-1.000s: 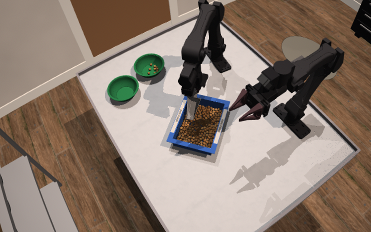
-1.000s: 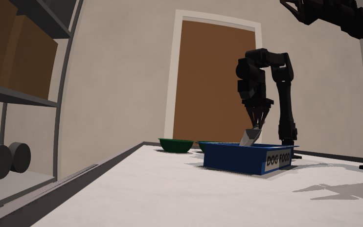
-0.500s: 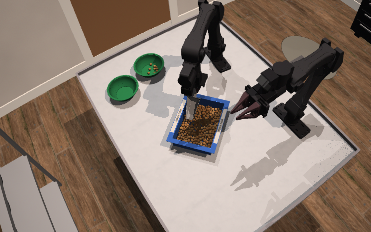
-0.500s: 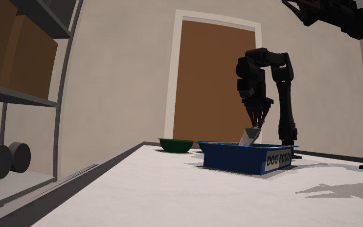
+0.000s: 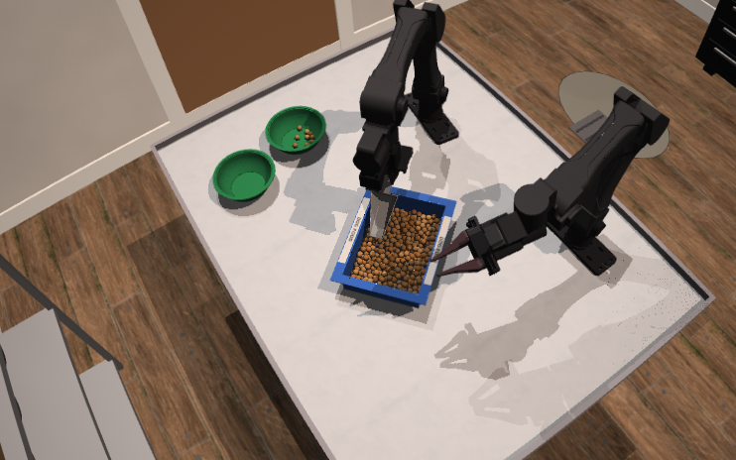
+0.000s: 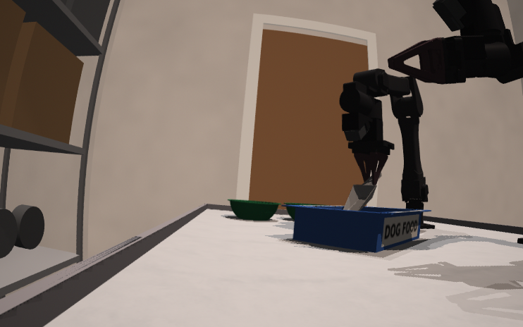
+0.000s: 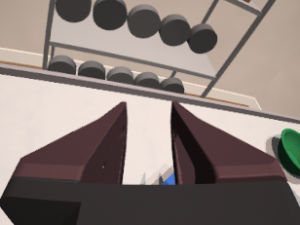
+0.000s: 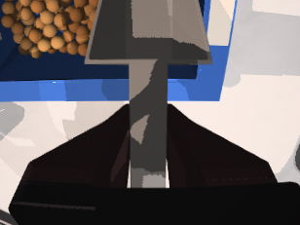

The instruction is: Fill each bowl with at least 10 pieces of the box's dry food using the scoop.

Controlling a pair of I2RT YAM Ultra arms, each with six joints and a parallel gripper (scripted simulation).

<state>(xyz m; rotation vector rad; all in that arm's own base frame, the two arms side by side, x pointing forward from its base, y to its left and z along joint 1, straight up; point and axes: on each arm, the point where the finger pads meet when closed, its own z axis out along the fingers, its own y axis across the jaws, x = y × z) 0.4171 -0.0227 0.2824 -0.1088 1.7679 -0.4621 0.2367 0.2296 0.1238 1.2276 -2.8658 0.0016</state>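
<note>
My right gripper is now 3 cm short of the grey scoop, 2 cm to the right of it and 3 cm above it.
</note>
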